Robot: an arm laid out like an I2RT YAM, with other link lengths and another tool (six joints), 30 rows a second.
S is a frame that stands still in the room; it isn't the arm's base.
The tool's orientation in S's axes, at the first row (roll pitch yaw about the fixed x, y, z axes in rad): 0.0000, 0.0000, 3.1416
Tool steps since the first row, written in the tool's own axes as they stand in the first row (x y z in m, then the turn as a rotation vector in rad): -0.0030, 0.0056, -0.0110, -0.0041, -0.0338, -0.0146; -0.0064, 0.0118, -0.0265, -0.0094, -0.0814, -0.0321; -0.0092, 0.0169, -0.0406, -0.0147, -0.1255, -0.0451; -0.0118, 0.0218, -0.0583, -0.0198, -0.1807, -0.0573
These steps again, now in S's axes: 0.0030, -0.0056, -0.0110, 0.0041, 0.0338, -0.0146; 0.0064, -0.0118, -0.0265, 0.0094, 0.0814, -0.0321; 0.0092, -0.0169, -0.0406, 0.0147, 0.1255, -0.0451; 0.0118, -0.0218, -0.0583, 0.0198, 0.1807, -0.0573
